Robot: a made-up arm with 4 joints.
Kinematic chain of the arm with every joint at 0, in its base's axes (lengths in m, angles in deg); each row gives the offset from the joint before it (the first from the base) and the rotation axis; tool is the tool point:
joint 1: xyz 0 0 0.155 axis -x
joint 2: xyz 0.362 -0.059 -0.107 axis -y
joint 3: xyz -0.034 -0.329 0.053 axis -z
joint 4: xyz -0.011 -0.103 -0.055 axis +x
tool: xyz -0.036 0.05 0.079
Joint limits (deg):
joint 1: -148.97..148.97
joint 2: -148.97..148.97
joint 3: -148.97..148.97
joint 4: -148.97..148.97
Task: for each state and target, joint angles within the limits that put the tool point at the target. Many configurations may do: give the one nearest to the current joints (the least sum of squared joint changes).
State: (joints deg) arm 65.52 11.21 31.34 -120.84
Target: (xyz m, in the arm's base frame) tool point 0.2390 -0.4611 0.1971
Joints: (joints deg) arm 30.59 -0.62 40.64 -133.65
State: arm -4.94 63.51 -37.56 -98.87
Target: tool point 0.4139 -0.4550 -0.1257
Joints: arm -10.07 53.18 -21.90 -145.00
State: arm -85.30 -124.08 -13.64 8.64
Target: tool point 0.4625 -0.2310 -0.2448
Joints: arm -50.34 -113.59 -12.35 3.92
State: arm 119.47 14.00 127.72 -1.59
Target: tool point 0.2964 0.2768 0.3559
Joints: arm 148.97 -7.47 90.35 -8.87
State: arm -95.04 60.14 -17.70 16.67
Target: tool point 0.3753 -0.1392 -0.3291
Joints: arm -72.95 21.91 -54.94 51.91
